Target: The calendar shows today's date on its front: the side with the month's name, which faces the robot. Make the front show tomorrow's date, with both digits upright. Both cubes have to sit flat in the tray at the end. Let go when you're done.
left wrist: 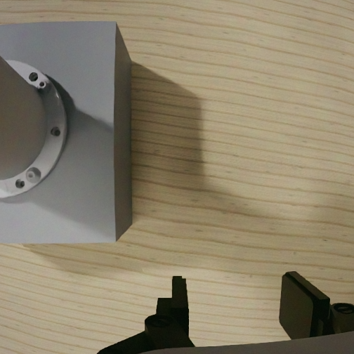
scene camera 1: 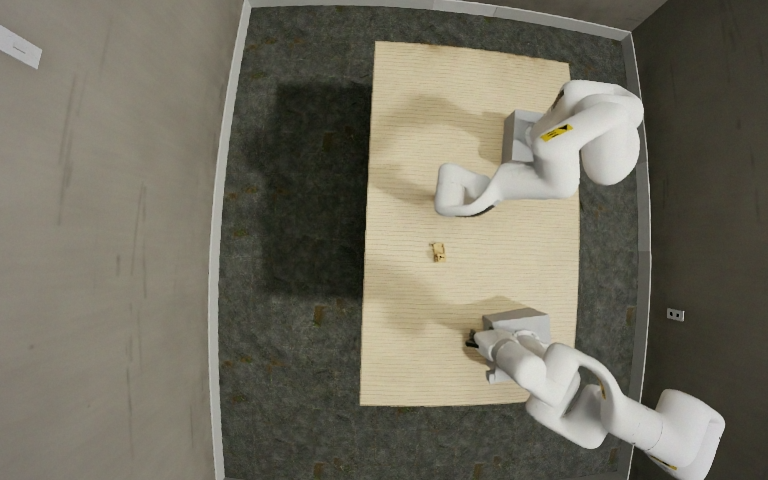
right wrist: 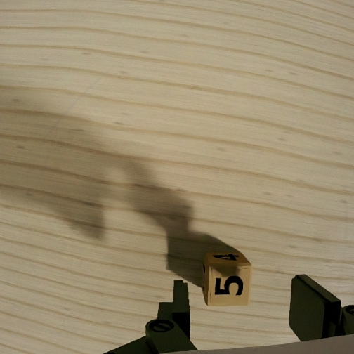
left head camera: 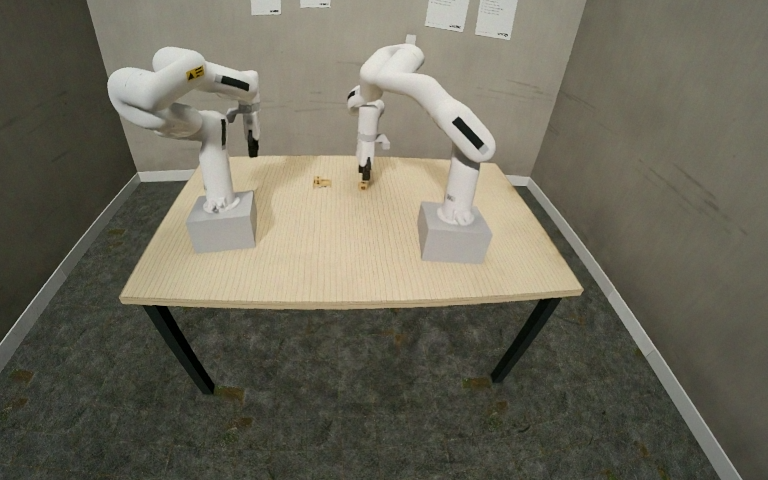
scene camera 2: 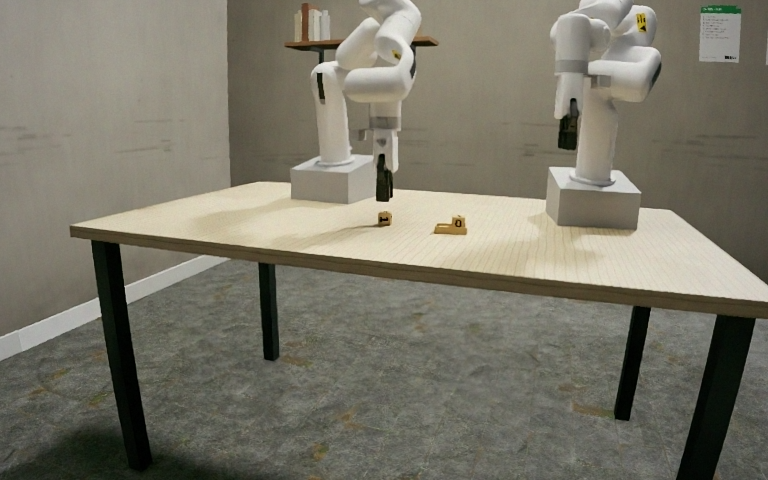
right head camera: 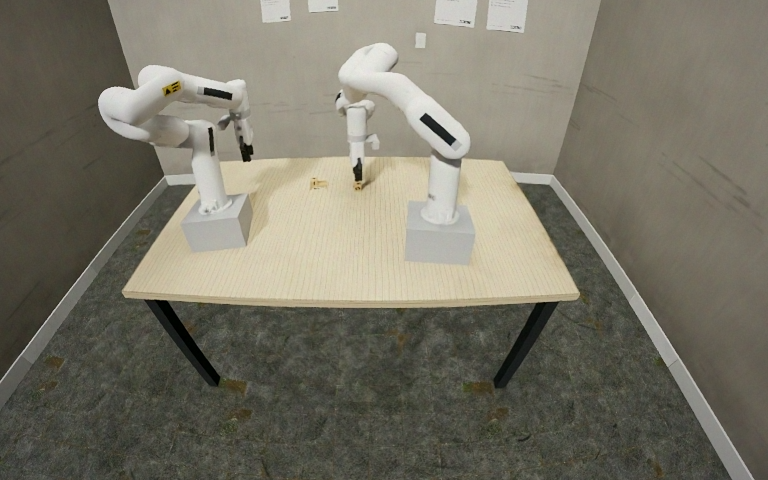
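Where they show: left gripper, fingertip midpoint: (scene camera 1: 480, 332) (left head camera: 254, 153) (scene camera 2: 566, 149) (right head camera: 248, 158); right gripper, fingertip midpoint: (left head camera: 363, 176) (scene camera 2: 384, 199) (right head camera: 357, 177); left arm's base at its link origin: (scene camera 1: 523, 346) (left head camera: 221, 204) (scene camera 2: 592, 179) (right head camera: 215, 207); right arm's base at its link origin: (left head camera: 455, 216) (scene camera 2: 335, 162) (right head camera: 439, 215).
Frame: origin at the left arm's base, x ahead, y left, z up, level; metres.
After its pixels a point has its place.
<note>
A loose wooden cube (left head camera: 363, 186) @[x 0.238, y -0.516, z -0.092 m] (right head camera: 357, 186) @[x 0.238, y -0.514, z -0.090 m] (scene camera 2: 384, 219) @[x 0.267, y -0.511, z -0.100 m] (right wrist: 227, 290) rests on the table; the right wrist view shows its 5 on top and a 4 on one side, and scene camera 2 shows a sideways 1. The tray (left head camera: 327, 183) @[x 0.290, y -0.370, z -0.106 m] (scene camera 1: 444, 249) @[x 0.271, y -0.359, z -0.098 m] (scene camera 2: 450, 231) @[x 0.309, y -0.344, z -0.107 m] holds a second cube (scene camera 1: 440, 258) @[x 0.293, y -0.326, z -0.074 m] (scene camera 2: 458, 221) @[x 0.302, y -0.328, z -0.084 m] at its right end in scene camera 2, with a 0 on the side away from the robot. The front digits are too small to read. My right gripper (left head camera: 365, 177) @[x 0.253, y -0.516, z -0.053 m] (scene camera 2: 384, 199) @[x 0.253, y -0.516, z -0.053 m] is open just above the loose cube. My left gripper (scene camera 2: 567, 147) @[x 0.201, y -0.093, z 0.086 m] (left wrist: 233, 299) is open and empty, high up.
The table (left head camera: 339, 254) @[x -0.140, y -0.395, z -0.114 m] carries two grey arm bases (scene camera 2: 333, 180) @[x 0.009, y -0.744, z -0.045 m] (scene camera 2: 593, 198) @[x 0.104, y -0.007, z -0.039 m]. The left base (left wrist: 65, 215) also shows beside the left gripper in its wrist view. A wall shelf (scene camera 2: 427, 41) with books is behind the arms in scene camera 2.
</note>
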